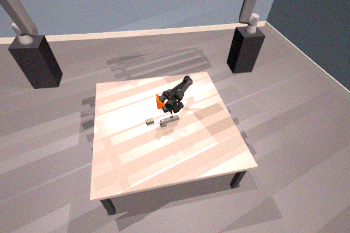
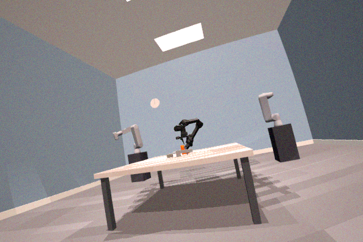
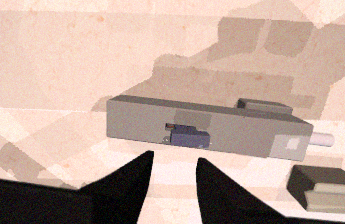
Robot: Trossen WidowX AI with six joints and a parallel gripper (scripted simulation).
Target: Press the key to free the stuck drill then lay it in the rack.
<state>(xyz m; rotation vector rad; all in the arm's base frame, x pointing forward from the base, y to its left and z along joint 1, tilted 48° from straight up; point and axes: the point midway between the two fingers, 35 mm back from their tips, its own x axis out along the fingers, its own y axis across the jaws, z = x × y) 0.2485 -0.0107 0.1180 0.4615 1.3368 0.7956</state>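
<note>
My gripper tip is now 8 cm to the left of the drill, 7 cm above it and 3 cm short of it. The rest, counted from my gripper tip: grey holder block (8 cm below, 3 cm to the right, 1 cm ahead); then grey rack (21 cm to the right, 10 cm below, 1 cm behind); then key (6 cm below, 1 cm to the right).
</note>
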